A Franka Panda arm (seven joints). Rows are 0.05 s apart.
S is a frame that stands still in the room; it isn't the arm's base.
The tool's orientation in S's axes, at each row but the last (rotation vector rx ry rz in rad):
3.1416, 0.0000, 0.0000
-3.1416, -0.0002, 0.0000
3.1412, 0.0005, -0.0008
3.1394, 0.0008, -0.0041
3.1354, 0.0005, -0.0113
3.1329, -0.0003, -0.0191
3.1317, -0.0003, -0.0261
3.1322, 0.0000, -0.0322
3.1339, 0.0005, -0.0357
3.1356, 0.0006, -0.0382
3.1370, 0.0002, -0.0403
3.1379, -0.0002, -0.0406
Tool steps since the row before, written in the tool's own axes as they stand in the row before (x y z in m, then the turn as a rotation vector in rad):
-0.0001, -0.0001, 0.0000, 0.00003, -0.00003, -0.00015
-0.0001, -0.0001, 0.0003, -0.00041, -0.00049, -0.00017
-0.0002, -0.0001, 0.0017, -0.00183, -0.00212, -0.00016
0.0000, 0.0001, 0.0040, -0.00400, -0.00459, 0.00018
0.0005, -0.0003, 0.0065, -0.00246, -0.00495, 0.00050
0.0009, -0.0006, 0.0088, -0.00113, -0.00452, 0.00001
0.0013, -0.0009, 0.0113, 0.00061, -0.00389, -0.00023
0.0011, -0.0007, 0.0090, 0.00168, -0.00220, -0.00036
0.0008, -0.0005, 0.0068, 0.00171, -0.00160, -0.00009
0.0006, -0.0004, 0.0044, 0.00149, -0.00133, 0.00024
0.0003, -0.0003, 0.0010, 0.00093, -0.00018, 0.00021
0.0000, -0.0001, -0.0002, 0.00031, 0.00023, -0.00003
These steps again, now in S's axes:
-0.0001, 0.0001, 0.0000, 0.00003, 0.00003, 0.00015
-0.0001, 0.0001, -0.0003, -0.00041, 0.00049, 0.00017
-0.0002, 0.0001, -0.0017, -0.00183, 0.00212, 0.00016
0.0000, -0.0001, -0.0040, -0.00400, 0.00459, -0.00018
0.0005, 0.0003, -0.0065, -0.00247, 0.00495, -0.00051
0.0008, 0.0005, -0.0088, -0.00113, 0.00452, -0.00004
0.0011, 0.0008, -0.0113, 0.00061, 0.00389, 0.00018
0.0009, 0.0006, -0.0090, 0.00169, 0.00220, 0.00031
0.0006, 0.0004, -0.0068, 0.00171, 0.00160, 0.00004
0.0005, 0.0004, -0.0044, 0.00148, 0.00133, -0.00028
0.0003, 0.0003, -0.0010, 0.00092, 0.00018, -0.00023
0.0000, 0.0001, 0.0002, 0.00031, -0.00023, 0.00002

